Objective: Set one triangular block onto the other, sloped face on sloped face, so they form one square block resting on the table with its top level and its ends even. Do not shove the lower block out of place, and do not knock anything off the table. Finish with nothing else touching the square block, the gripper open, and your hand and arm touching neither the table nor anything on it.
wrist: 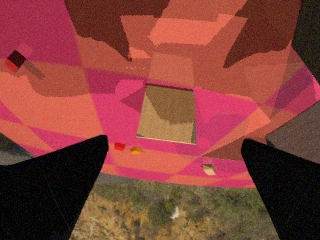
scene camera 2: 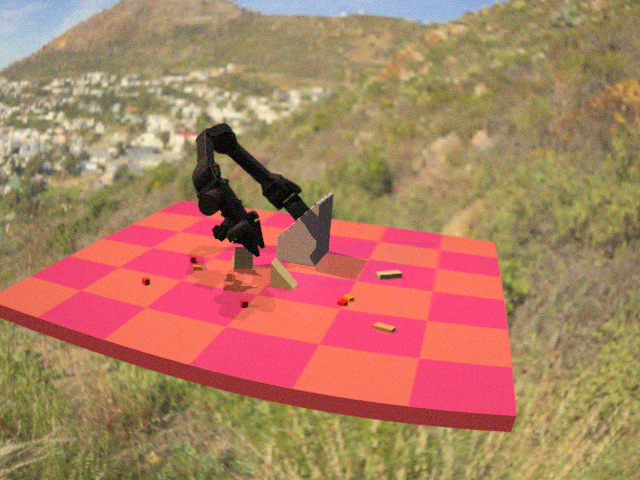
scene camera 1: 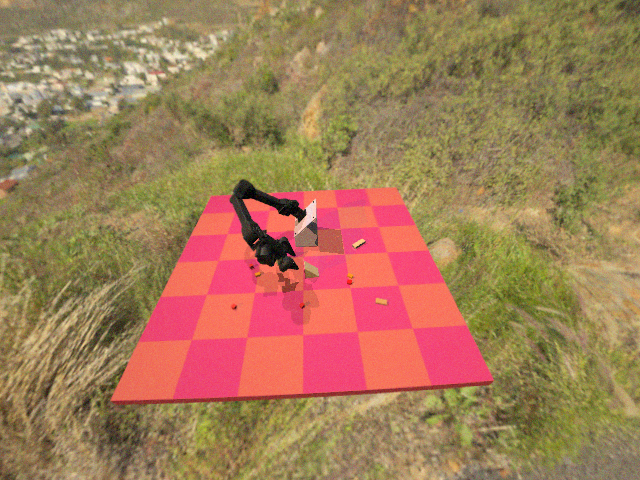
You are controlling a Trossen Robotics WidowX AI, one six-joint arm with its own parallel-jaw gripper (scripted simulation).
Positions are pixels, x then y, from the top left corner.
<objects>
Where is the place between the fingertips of my gripper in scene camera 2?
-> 261, 252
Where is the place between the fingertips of my gripper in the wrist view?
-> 176, 144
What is my gripper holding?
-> Nothing.
</objects>
